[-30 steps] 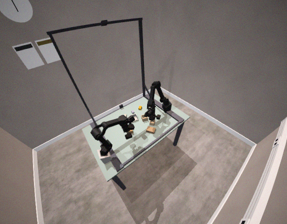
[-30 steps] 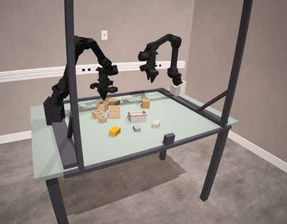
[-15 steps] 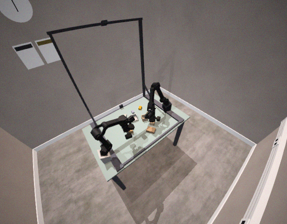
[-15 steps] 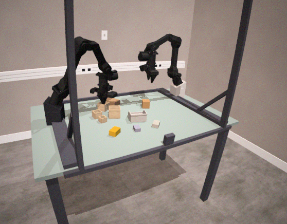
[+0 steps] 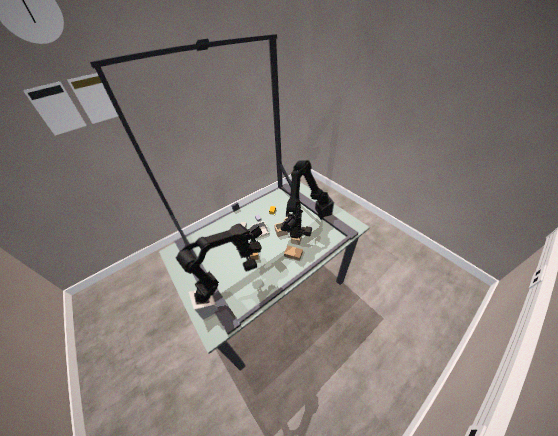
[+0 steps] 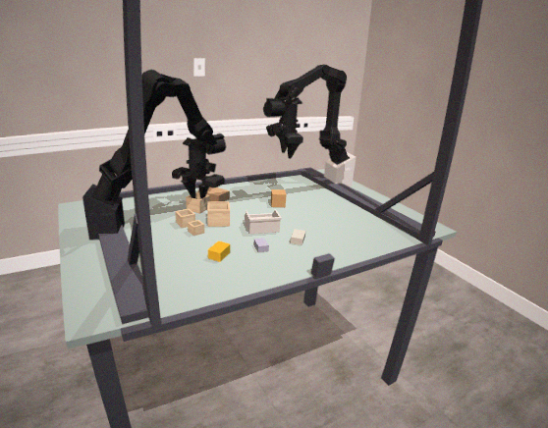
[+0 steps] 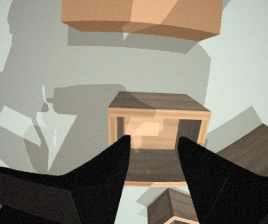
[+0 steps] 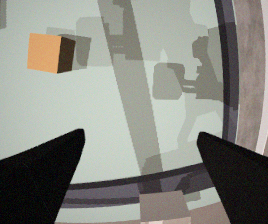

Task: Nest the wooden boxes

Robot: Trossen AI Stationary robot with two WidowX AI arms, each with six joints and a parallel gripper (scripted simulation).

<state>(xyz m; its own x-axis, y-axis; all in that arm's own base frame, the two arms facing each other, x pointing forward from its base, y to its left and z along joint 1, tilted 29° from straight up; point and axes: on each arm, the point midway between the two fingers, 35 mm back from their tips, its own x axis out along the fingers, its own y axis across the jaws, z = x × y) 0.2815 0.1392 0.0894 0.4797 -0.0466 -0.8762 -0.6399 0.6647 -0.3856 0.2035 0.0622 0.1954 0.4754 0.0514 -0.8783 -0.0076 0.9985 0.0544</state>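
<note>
Right now the flat brown box is 60 mm ahead of my left hand, 90 mm to the right of it and 50 mm below it. The rest, counted from my left hand: cream block: 360 mm behind, 160 mm to the right, 60 mm below; then orange cube: 100 mm behind, 270 mm to the right, 40 mm below; then purple block: 340 mm behind, 40 mm to the right, 60 mm below.
</note>
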